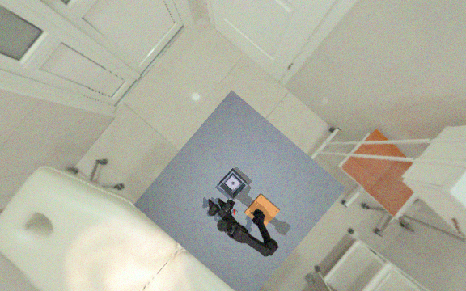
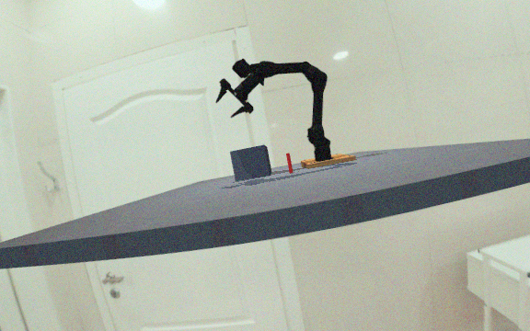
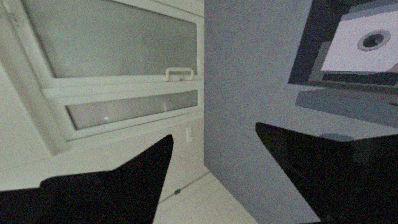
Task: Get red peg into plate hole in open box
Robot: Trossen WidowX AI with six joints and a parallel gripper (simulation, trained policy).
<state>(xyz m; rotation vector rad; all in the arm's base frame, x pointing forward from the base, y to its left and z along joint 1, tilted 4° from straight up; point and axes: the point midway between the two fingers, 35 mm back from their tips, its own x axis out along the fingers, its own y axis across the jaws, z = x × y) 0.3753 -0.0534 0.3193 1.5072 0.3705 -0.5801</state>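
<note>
My gripper tip is 28 cm above the red peg, 22 cm past it and 12 cm to the right of it. Round my gripper tip: pale plate 28 cm below, 9 cm to the right, 9 cm behind.
</note>
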